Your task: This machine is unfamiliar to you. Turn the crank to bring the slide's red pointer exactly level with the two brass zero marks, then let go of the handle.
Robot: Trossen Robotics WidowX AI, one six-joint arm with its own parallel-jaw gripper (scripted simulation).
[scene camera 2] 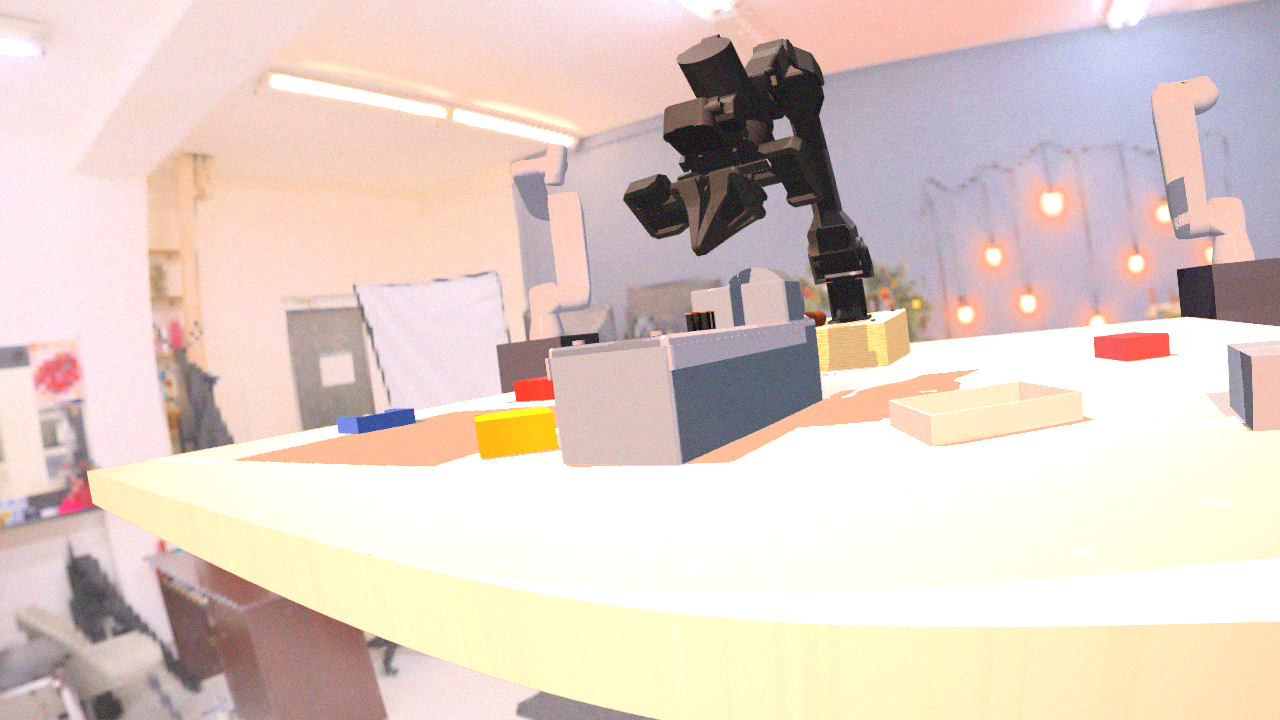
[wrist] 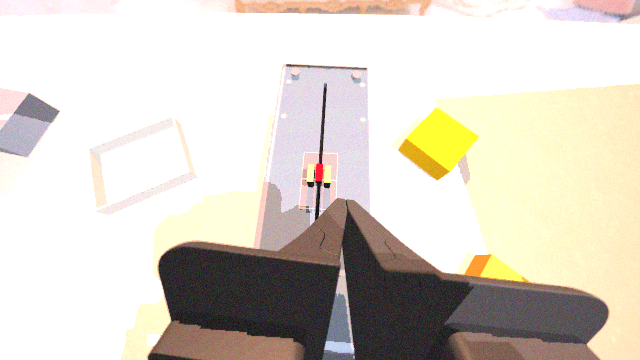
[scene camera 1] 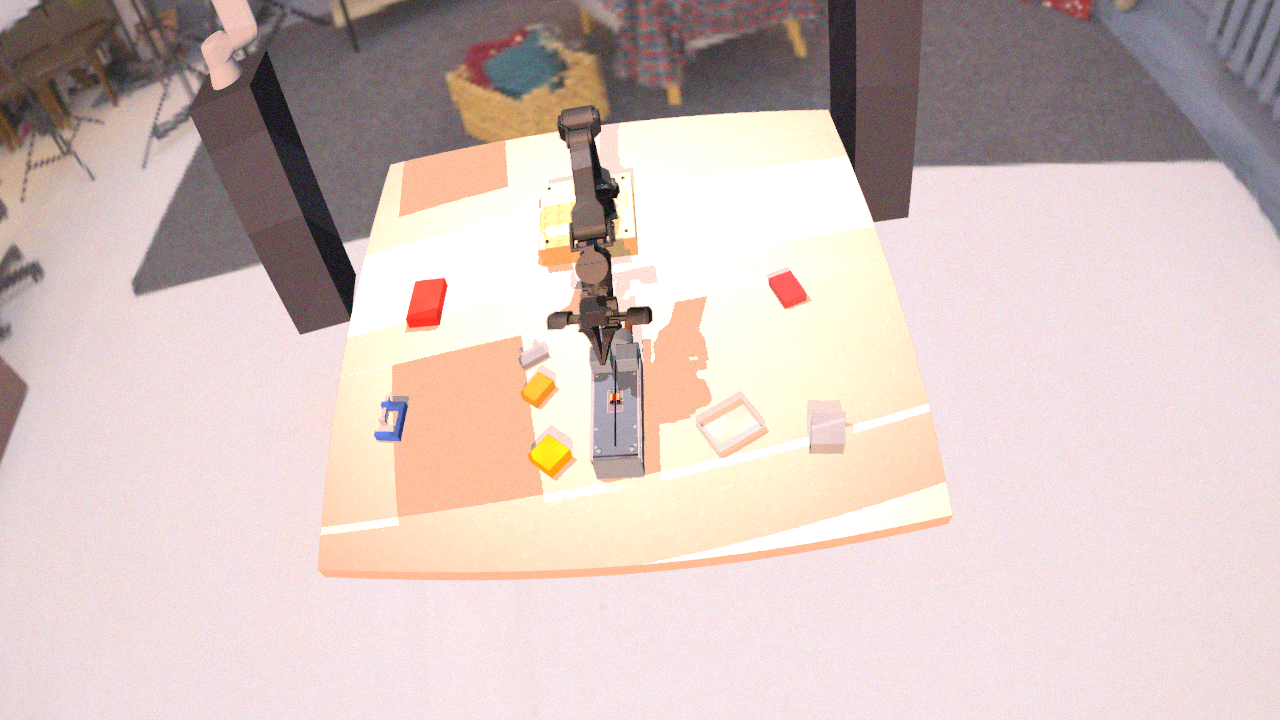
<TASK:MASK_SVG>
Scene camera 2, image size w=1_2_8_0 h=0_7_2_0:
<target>gripper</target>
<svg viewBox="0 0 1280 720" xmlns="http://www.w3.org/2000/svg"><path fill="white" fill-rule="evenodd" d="M737 93L723 97L715 96L710 99L696 98L667 106L664 110L663 123L665 142L672 145L681 154L678 164L683 172L687 173L691 169L692 173L678 176L678 181L674 183L666 175L662 174L631 182L626 189L623 199L624 203L646 231L654 238L662 239L668 236L679 235L690 225L691 247L697 256L708 254L729 237L732 237L751 223L764 218L766 211L763 203L768 197L762 187L782 182L788 192L786 200L789 205L795 208L819 203L823 200L825 194L825 176L806 141L792 135L787 138L784 137L764 143L758 132L746 125L745 110L742 100Z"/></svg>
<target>shallow white tray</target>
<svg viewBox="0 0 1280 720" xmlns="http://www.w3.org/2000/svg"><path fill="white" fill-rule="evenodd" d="M1082 391L1015 381L889 400L890 426L922 441L926 445L939 446L1069 423L1083 419Z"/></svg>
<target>red block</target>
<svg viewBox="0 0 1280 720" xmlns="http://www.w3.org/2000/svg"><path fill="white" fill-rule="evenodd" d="M553 381L548 381L548 377L515 382L516 401L555 400Z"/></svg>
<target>red block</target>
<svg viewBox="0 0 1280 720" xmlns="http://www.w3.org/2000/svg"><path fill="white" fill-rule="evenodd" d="M1093 337L1095 358L1129 362L1170 356L1169 333L1128 332Z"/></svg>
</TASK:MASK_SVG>
